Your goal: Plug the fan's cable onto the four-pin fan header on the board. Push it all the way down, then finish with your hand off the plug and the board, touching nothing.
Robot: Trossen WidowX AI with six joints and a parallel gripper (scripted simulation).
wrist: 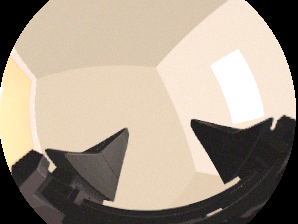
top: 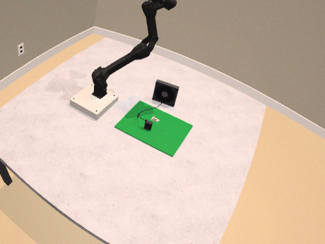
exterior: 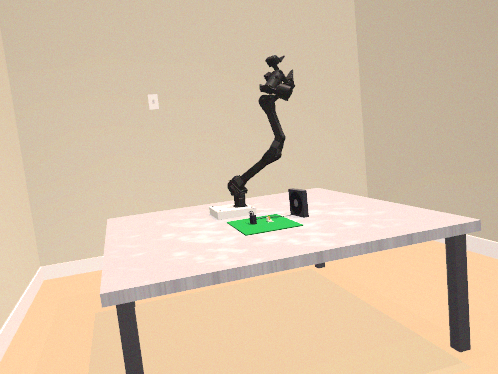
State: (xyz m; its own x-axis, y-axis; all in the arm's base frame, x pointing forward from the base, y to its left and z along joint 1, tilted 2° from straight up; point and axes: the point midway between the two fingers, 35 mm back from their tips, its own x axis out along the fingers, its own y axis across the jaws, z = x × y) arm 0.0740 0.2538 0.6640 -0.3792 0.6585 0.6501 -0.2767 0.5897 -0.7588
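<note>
The dark fan plug is 690 mm below my gripper tip, 330 mm to the right of it and 260 mm ahead of it. Also, from my gripper tip: green board: 720 mm below, 290 mm to the right, 280 mm ahead; black fan: 650 mm below, 220 mm ahead, 110 mm to the right.
</note>
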